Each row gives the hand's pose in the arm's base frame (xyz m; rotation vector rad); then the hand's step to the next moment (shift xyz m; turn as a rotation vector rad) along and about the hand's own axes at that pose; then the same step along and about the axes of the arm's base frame.
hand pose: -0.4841 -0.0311 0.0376 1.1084 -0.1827 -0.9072
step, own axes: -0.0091 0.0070 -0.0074 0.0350 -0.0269 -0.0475
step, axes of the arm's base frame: 0.0020 0.0125 0.0050 0.0339 0.0043 -0.0551
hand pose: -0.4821 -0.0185 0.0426 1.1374 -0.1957 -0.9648
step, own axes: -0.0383 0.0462 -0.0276 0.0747 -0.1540 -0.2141
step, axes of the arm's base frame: 0.0184 0.0505 0.0384 0.0851 0.0775 -0.2488
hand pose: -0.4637 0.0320 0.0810 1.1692 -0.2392 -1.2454
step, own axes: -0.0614 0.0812 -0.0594 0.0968 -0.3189 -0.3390
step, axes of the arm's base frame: 0.0677 0.0727 0.0634 0.0813 0.1502 -0.4436
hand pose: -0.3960 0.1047 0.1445 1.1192 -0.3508 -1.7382
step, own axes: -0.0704 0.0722 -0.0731 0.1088 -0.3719 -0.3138
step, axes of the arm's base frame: 0.1065 0.0452 0.0462 0.0292 0.1580 -0.4720
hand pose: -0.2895 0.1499 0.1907 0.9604 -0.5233 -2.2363
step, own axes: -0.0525 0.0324 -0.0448 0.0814 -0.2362 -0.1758
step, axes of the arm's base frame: 0.0742 0.0084 0.0152 -0.0056 0.0943 -0.2905
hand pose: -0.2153 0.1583 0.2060 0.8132 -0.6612 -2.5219
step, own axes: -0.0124 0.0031 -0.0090 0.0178 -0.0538 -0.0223
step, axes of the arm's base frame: 0.0156 0.0010 0.0006 -0.0118 0.0274 -0.0531
